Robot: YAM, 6 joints.
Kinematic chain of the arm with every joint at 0, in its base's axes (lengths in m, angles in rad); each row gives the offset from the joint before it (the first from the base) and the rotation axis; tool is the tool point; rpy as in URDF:
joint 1: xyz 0 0 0.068 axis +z
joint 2: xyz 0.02 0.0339 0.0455 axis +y
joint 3: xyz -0.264 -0.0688 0 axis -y
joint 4: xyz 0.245 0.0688 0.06 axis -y
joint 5: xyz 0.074 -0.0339 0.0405 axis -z
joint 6: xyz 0.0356 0 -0.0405 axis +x
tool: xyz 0 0 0 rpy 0 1.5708 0
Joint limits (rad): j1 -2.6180..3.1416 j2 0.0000..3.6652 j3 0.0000..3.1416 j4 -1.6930..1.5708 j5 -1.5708..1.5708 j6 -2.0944..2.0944
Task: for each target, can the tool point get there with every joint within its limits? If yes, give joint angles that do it. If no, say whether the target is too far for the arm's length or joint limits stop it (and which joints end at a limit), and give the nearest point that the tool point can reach.
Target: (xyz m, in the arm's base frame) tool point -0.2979 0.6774 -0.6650
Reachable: no: too far | nearest point -0.1882 0.4280 -0.3066 | short by 0.450 m
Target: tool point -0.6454 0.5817 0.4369
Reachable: no: too far | nearest point -0.4493 0.4049 0.3363 | short by 0.283 m
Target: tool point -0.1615 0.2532 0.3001
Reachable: yes | joints 2.2481 1.4394 1.1519 -0.5139 1.1694 1.0815
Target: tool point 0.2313 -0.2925 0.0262
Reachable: yes | joints -0.8151 2.4600 1.4659 -1.0094 1.1300 1.3758
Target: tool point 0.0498 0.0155 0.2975
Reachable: yes | joints 0.8945 0.3570 0.7739 -1.1385 0.9608 -1.0229
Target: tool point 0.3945 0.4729 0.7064
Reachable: no: too far | nearest point 0.2970 0.3560 0.5549 | short by 0.215 m
